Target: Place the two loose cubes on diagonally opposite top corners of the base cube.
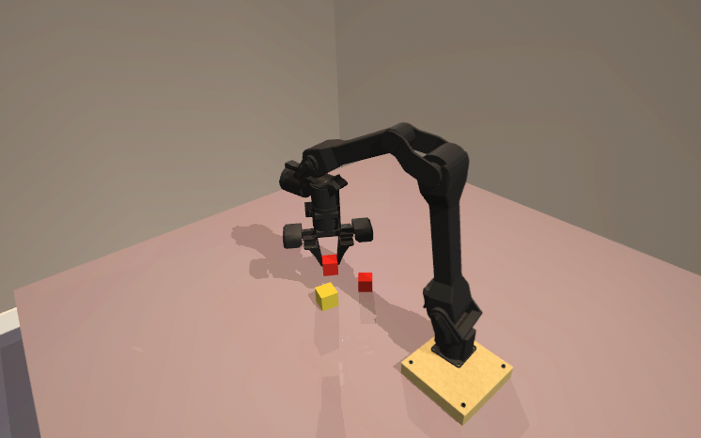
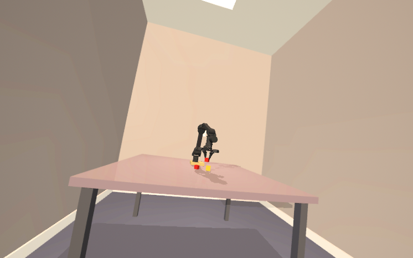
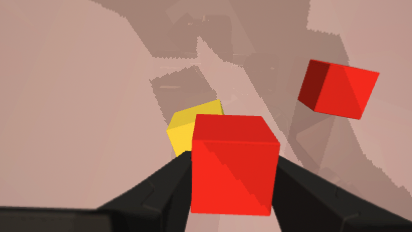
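The yellow base cube is 70 mm below my gripper tip, 20 mm to the left of it and 10 mm behind it.
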